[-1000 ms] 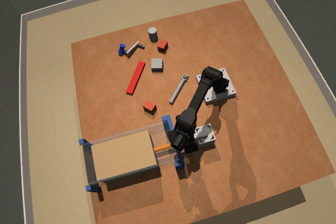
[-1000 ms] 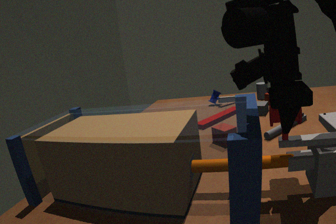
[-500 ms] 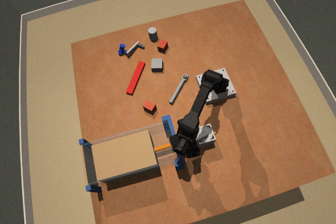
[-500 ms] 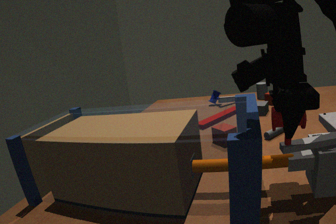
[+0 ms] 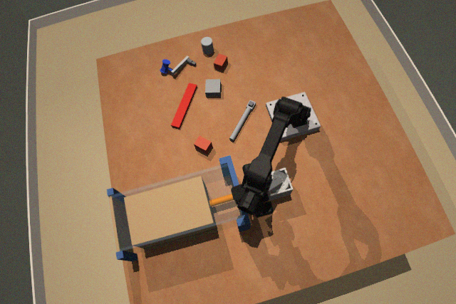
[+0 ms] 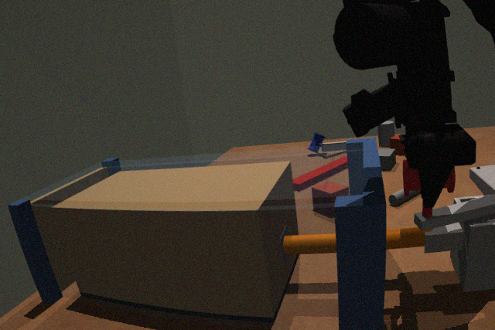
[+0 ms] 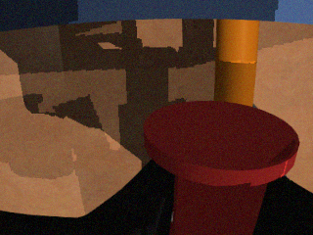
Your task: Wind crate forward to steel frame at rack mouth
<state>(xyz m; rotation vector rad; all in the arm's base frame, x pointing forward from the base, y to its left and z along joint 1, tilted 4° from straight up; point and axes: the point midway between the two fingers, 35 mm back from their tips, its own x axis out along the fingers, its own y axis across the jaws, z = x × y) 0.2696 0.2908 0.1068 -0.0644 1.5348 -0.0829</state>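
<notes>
My gripper tip is 6 cm short of the blue frame, 3 cm to the left of it and 1 cm above it. Also, from my gripper tip: red knob: 2 cm above; winch handle: 4 cm behind, 1 cm to the right, 1 cm below; grey winch: 11 cm behind, 4 cm to the right, 8 cm below.
</notes>
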